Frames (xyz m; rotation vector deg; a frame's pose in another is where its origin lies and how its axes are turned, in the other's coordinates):
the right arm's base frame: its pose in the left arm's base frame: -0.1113 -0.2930 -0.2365 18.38 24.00 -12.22
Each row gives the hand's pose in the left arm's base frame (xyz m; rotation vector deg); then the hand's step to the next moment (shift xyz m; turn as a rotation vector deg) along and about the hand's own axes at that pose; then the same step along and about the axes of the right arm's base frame.
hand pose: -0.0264 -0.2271 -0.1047 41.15 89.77 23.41
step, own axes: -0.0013 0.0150 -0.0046 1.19 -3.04 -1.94
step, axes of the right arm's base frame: -0.0076 0.0127 0.0054 -0.98 -2.43 -2.75
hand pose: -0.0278 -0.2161 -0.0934 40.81 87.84 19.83
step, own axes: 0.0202 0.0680 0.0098 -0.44 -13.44 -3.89
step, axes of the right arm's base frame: 0.0038 0.0709 0.0093 -1.56 -12.74 -5.60
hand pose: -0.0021 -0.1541 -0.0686 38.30 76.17 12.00
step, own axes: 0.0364 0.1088 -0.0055 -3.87 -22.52 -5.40
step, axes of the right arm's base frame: -0.0019 0.1148 -0.0005 -3.27 -22.39 -6.28
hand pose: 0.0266 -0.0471 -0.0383 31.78 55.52 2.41
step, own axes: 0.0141 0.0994 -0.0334 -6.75 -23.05 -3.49
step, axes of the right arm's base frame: -0.0209 0.1023 -0.0173 -4.42 -23.64 -3.24
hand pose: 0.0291 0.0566 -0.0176 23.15 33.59 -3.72
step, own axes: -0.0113 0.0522 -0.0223 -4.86 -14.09 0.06
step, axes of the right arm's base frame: -0.0218 0.0508 -0.0172 -2.99 -14.60 0.31
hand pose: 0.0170 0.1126 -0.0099 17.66 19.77 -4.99
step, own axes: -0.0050 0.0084 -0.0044 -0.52 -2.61 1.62
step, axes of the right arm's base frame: -0.0058 0.0075 -0.0050 -0.27 -2.61 1.68
